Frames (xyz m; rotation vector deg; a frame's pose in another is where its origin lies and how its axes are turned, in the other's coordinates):
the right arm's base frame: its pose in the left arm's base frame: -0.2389 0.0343 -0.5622 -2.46 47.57 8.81
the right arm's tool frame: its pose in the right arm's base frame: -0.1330 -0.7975 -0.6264 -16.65 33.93 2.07
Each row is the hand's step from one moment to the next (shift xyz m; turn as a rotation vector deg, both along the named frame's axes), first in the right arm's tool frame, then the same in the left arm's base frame.
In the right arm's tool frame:
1: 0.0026 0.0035 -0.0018 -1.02 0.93 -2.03
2: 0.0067 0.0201 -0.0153 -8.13 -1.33 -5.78
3: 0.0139 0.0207 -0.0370 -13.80 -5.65 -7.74
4: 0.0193 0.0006 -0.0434 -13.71 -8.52 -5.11
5: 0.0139 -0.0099 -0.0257 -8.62 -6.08 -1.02
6: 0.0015 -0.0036 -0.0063 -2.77 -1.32 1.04
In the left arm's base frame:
1: -0.0027 0.0024 -0.0031 -2.36 0.00 0.67
2: -0.0210 0.0118 -0.0101 -5.88 -3.60 7.33
3: -0.0396 0.0032 -0.0202 -6.72 -8.32 12.96
4: -0.0362 -0.0177 -0.0251 -3.16 -9.82 13.43
5: -0.0168 -0.0198 -0.0166 0.28 -5.91 8.79
6: -0.0039 -0.0059 -0.0021 1.06 -0.75 2.97

